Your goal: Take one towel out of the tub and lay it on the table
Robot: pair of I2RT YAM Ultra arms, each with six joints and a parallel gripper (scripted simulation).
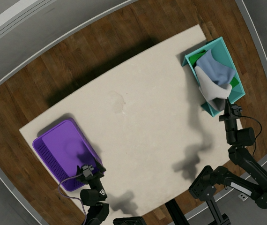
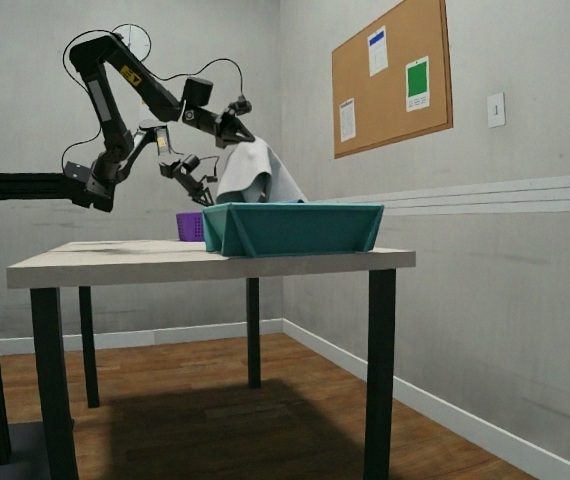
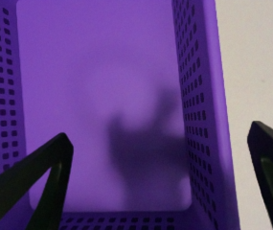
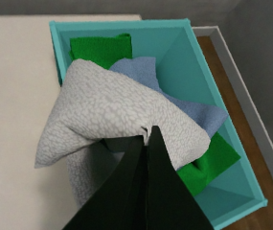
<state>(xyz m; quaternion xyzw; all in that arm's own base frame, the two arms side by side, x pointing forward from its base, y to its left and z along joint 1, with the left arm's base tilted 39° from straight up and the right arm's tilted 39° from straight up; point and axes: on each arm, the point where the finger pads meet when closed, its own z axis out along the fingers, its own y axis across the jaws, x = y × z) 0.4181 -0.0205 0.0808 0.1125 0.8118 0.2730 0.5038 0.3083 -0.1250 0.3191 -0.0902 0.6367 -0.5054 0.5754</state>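
Right now my left hand is 10 cm above the purple basket, 8 cm to the right of it and 5 cm short of it. Round my left hand: teal tub (81 cm to the right, 10 cm below, 1 cm ahead).
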